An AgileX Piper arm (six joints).
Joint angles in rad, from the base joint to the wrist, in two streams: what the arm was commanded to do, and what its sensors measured. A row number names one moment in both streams.
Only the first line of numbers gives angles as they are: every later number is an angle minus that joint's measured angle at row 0.
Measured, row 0:
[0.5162, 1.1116, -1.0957, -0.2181, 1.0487, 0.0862]
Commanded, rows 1 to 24:
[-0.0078, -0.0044, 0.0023, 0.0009, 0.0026, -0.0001]
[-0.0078, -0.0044, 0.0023, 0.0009, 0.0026, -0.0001]
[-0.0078, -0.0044, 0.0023, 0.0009, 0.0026, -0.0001]
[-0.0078, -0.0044, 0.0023, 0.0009, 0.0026, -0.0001]
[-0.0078, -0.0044, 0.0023, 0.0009, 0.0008, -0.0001]
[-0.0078, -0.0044, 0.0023, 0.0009, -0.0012, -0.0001]
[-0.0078, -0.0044, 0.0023, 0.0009, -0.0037, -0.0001]
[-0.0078, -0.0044, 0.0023, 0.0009, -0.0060, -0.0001]
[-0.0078, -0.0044, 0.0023, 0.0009, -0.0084, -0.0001]
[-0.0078, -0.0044, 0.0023, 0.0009, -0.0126, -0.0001]
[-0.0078, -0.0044, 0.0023, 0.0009, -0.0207, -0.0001]
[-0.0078, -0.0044, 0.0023, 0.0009, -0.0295, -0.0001]
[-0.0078, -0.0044, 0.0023, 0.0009, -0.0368, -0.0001]
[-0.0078, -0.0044, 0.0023, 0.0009, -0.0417, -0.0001]
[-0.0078, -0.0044, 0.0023, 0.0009, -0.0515, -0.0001]
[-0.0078, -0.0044, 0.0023, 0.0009, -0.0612, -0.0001]
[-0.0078, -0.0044, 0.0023, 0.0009, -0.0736, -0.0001]
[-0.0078, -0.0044, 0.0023, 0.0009, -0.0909, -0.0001]
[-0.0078, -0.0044, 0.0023, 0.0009, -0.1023, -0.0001]
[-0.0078, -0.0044, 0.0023, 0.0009, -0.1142, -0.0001]
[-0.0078, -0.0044, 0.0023, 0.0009, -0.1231, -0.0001]
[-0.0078, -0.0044, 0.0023, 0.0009, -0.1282, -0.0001]
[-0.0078, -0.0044, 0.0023, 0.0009, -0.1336, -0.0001]
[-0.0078, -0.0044, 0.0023, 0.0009, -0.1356, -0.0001]
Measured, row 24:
[0.0000, 0.0000, 0.0000, 0.0000, -0.1060, 0.0000]
